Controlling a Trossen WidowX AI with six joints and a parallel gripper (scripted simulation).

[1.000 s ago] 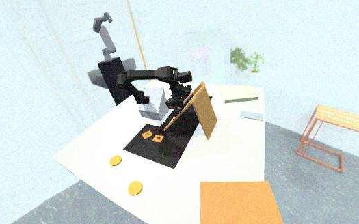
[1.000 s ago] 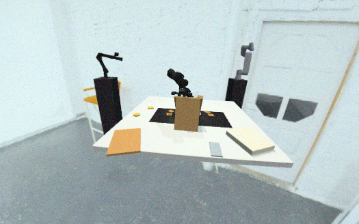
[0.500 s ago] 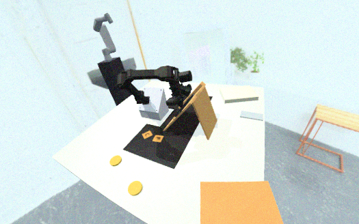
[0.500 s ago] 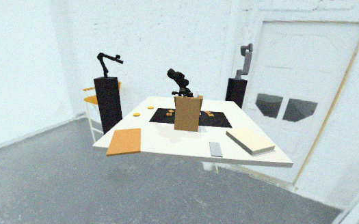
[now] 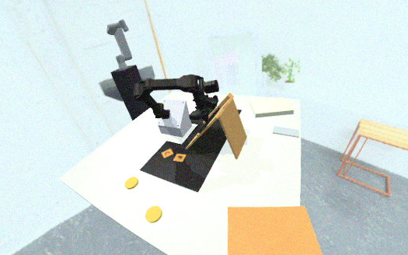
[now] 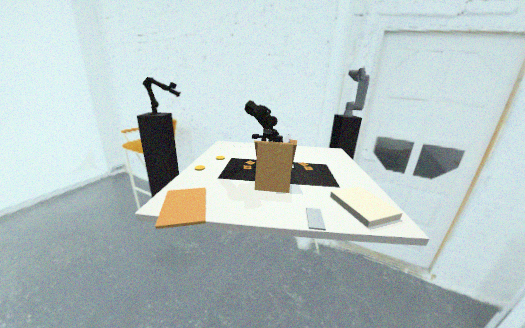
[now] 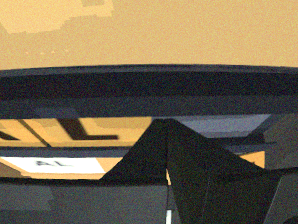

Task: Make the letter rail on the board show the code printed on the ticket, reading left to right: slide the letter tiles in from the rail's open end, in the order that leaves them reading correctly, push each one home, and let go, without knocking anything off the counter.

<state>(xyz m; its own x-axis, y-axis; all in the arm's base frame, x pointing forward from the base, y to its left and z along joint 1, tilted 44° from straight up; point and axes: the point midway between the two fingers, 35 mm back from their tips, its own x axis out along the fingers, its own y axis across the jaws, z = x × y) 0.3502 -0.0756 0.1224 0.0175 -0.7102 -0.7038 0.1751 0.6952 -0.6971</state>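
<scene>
The letter tile lies 3 cm to the left of my gripper tip and 1 cm ahead of it. The rest, counted from my gripper tip: white ticket: 9 cm to the left, 8 cm below, 4 cm behind; black mat: 18 cm below, 15 cm behind, 11 cm to the left; grey card: 44 cm ahead, 19 cm to the left, 18 cm below.
</scene>
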